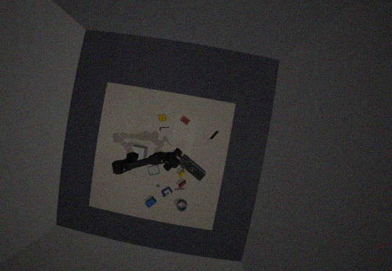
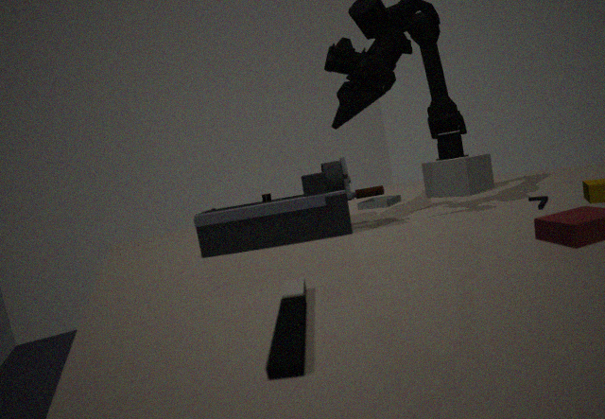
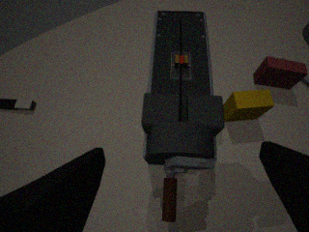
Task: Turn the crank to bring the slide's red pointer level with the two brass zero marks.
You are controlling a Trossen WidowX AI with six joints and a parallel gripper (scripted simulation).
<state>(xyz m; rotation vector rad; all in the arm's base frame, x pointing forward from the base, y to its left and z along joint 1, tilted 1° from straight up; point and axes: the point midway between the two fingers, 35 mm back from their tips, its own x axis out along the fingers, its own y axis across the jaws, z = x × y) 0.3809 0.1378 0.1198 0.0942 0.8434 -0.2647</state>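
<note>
Now: the brown crank handle 13 cm below my gripper tip, 3 cm behind it and 1 cm to the left of it. From my gripper tip the other things lie so: red pointer: 14 cm ahead, 11 cm below, 6 cm to the right; grey plate: 23 cm to the right, 21 cm behind, 18 cm below; blue piece: 54 cm to the right, 17 cm below, 13 cm behind.
</note>
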